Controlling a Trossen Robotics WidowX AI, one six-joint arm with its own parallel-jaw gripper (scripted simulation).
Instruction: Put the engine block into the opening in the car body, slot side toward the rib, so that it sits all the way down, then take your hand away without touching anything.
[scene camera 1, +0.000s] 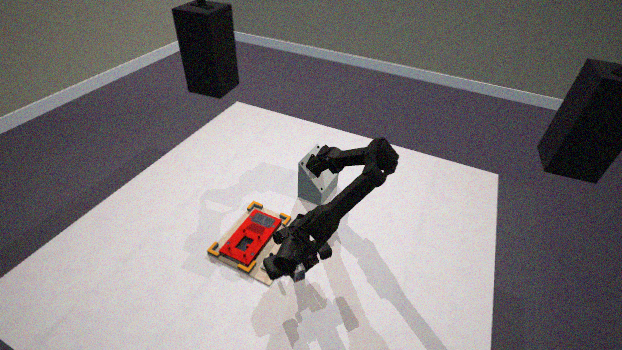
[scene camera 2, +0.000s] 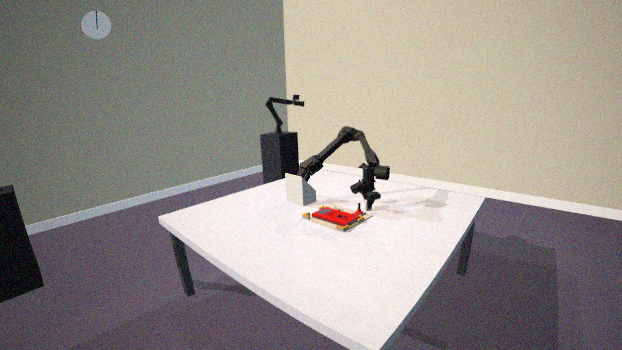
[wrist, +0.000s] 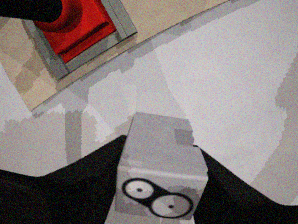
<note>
The pictures show: my gripper and an engine block.
My gripper is seen too in the wrist view.
</note>
